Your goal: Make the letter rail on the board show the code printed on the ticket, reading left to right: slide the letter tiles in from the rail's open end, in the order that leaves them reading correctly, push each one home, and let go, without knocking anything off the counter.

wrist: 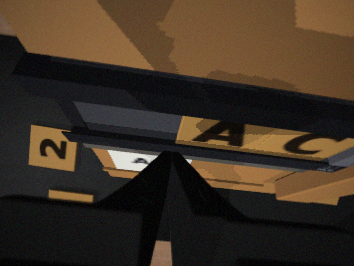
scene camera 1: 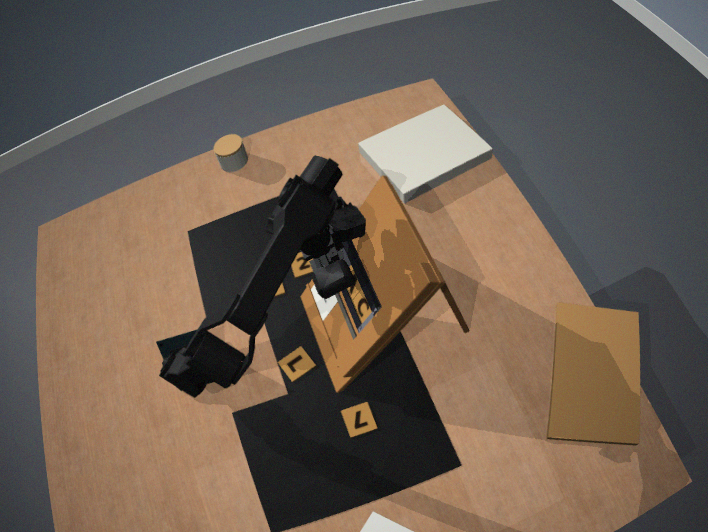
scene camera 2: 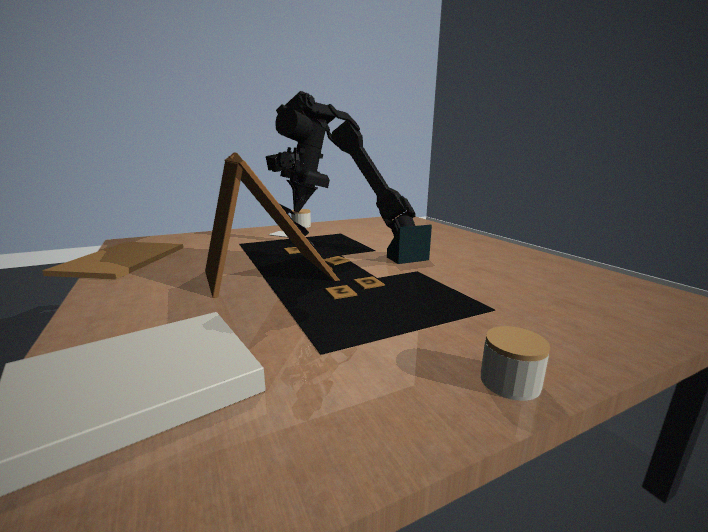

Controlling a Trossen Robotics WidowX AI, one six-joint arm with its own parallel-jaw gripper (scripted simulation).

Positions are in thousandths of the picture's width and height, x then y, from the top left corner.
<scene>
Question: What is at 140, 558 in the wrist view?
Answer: A tile.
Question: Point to a black mat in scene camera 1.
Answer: At 429, 869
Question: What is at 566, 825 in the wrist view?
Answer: My gripper.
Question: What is my gripper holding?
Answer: Nothing.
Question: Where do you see a lidded jar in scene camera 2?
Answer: At 727, 681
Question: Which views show the flat tan panel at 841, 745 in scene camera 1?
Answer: Scene camera 1 and scene camera 2 only.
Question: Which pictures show my gripper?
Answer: The wrist view, scene camera 1 and scene camera 2: all of them.
</scene>
